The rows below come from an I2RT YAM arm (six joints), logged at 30 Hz.
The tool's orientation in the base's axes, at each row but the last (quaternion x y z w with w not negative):
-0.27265 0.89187 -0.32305 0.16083
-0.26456 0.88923 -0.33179 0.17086
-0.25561 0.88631 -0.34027 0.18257
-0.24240 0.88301 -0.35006 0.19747
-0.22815 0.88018 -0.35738 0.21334
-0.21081 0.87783 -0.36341 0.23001
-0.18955 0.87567 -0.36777 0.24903
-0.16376 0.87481 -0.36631 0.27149
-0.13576 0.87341 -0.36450 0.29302
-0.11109 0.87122 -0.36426 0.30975
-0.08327 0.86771 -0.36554 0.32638
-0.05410 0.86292 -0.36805 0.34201
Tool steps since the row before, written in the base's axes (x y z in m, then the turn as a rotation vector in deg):
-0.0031 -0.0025 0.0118 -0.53 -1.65 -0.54
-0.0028 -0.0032 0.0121 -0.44 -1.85 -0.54
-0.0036 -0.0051 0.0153 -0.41 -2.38 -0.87
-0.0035 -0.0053 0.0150 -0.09 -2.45 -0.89
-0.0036 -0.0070 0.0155 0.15 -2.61 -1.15
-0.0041 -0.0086 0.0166 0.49 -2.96 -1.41
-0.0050 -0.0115 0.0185 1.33 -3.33 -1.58
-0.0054 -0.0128 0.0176 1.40 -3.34 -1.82
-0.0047 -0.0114 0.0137 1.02 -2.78 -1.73
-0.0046 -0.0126 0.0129 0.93 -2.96 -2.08
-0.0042 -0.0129 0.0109 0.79 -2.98 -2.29
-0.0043 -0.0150 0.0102 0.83 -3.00 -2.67
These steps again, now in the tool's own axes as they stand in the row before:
0.0026 -0.0083 -0.0089 1.46 -0.50 0.96
0.0026 -0.0093 -0.0085 1.50 -0.66 1.10
0.0035 -0.0127 -0.0099 1.83 -0.78 1.62
0.0031 -0.0131 -0.0092 1.62 -0.90 1.84
0.0035 -0.0148 -0.0083 1.57 -0.87 2.22
0.0038 -0.0169 -0.0081 1.55 -0.98 2.76
0.0045 -0.0205 -0.0078 1.11 -1.22 3.55
0.0043 -0.0211 -0.0064 1.15 -1.06 3.74
0.0032 -0.0177 -0.0042 1.16 -0.72 3.15
0.0030 -0.0182 -0.0027 1.47 -0.61 3.38
0.0027 -0.0172 -0.0008 1.69 -0.49 3.41
0.0028 -0.0184 0.0012 1.87 -0.24 3.64

